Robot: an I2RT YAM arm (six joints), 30 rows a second.
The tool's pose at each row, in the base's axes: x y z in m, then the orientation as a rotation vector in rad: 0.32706, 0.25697, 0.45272, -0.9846, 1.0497, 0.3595; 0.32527, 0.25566, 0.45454, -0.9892, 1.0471, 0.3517; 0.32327, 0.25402, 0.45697, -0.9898, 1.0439, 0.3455; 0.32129, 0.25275, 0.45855, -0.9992, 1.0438, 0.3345; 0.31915, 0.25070, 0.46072, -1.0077, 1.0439, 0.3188; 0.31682, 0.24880, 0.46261, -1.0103, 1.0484, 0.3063; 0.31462, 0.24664, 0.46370, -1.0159, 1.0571, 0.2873; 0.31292, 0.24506, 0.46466, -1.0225, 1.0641, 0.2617; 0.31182, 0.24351, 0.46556, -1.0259, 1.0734, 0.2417; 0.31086, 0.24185, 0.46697, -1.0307, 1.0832, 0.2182; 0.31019, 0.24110, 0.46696, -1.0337, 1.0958, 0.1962; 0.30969, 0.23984, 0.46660, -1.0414, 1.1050, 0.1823; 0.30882, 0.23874, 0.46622, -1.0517, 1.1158, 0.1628
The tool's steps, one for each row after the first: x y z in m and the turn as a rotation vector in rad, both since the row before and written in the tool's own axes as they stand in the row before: -0.00218, -0.00043, -0.00181, 0.0001, 0.0020, -0.0084; -0.00273, -0.00080, -0.00212, 0.0025, -0.0003, -0.0060; -0.00207, -0.00020, -0.00192, -0.0024, 0.0067, -0.0112; -0.00247, -0.00084, -0.00259, 0.0006, 0.0083, -0.0140; -0.00233, -0.00052, -0.00263, 0.0037, 0.0091, -0.0075; -0.00151, -0.00034, -0.00288, 0.0042, 0.0159, -0.0111; -0.00125, -0.00030, -0.00216, 0.0065, 0.0173, -0.0167; -0.00086, -0.00066, -0.00180, 0.0063, 0.0163, -0.0105; -0.00114, -0.00112, -0.00176, 0.0067, 0.0185, -0.0132; -0.00009, 0.00000, -0.00100, 0.0071, 0.0199, -0.0101; 0.00047, -0.00018, -0.00131, -0.0004, 0.0151, -0.0082; 0.00027, 0.00015, -0.00142, -0.0001, 0.0193, -0.0122
